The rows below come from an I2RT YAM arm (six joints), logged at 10 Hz.
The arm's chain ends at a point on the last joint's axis. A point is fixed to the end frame.
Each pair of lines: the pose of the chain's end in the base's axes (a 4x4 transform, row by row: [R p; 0 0 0 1], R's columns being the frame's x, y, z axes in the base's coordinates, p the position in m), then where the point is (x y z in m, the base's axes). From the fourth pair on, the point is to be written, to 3 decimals.
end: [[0.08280, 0.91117, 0.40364, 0.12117], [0.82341, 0.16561, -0.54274, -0.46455], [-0.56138, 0.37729, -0.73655, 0.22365], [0, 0, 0, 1]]
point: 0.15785 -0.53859 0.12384
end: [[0.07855, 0.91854, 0.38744, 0.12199], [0.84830, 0.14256, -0.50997, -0.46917], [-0.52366, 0.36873, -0.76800, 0.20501], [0, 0, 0, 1]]
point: 0.15647 -0.53867 0.10123
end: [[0.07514, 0.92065, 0.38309, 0.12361], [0.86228, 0.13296, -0.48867, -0.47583], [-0.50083, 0.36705, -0.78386, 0.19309], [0, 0, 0, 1]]
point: 0.15750 -0.54246 0.08726
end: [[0.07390, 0.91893, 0.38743, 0.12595], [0.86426, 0.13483, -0.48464, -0.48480], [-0.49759, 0.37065, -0.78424, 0.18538], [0, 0, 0, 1]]
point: 0.160 -0.551 0.079
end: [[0.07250, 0.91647, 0.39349, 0.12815], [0.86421, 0.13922, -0.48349, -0.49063], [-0.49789, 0.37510, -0.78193, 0.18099], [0, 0, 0, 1]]
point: 0.163 -0.557 0.075
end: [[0.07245, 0.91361, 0.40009, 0.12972], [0.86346, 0.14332, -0.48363, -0.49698], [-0.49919, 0.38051, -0.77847, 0.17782], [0, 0, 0, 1]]
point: 0.166 -0.563 0.072
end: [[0.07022, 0.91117, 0.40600, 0.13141], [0.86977, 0.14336, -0.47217, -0.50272], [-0.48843, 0.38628, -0.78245, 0.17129], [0, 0, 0, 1]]
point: 0.168 -0.567 0.065
